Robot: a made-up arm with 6 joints. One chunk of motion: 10 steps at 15 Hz.
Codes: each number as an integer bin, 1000 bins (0 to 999) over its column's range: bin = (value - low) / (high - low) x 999, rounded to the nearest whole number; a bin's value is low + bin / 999 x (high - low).
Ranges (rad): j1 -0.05..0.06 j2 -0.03..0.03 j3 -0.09..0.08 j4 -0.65..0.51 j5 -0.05..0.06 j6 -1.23..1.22
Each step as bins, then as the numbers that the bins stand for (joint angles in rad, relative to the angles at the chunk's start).
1 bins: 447 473 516 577 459 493
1 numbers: -0.0008 -0.0016 -0.0022 0.0200 0.0005 -0.0209
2 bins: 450 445 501 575 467 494
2 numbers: -0.0005 -0.0033 -0.0047 0.0177 0.0014 -0.0185
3 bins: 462 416 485 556 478 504
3 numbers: 0.0009 -0.0050 -0.0075 -0.0044 0.0026 0.0060
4 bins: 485 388 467 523 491 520
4 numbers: 0.0034 -0.0067 -0.0105 -0.0427 0.0041 0.0453
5 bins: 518 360 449 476 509 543
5 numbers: 0.0070 -0.0084 -0.0136 -0.0973 0.0060 0.1017
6 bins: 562 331 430 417 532 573
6 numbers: 0.0119 -0.0101 -0.0168 -0.1658 0.0086 0.1753
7 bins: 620 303 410 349 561 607
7 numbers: 0.0183 -0.0118 -0.0202 -0.2448 0.0118 0.2586
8 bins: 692 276 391 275 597 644
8 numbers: 0.0262 -0.0134 -0.0235 -0.3307 0.0157 0.3494
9 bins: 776 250 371 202 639 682
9 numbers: 0.0354 -0.0150 -0.0269 -0.4154 0.0204 0.4426
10 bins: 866 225 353 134 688 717
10 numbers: 0.0454 -0.0165 -0.0299 -0.4944 0.0258 0.5284
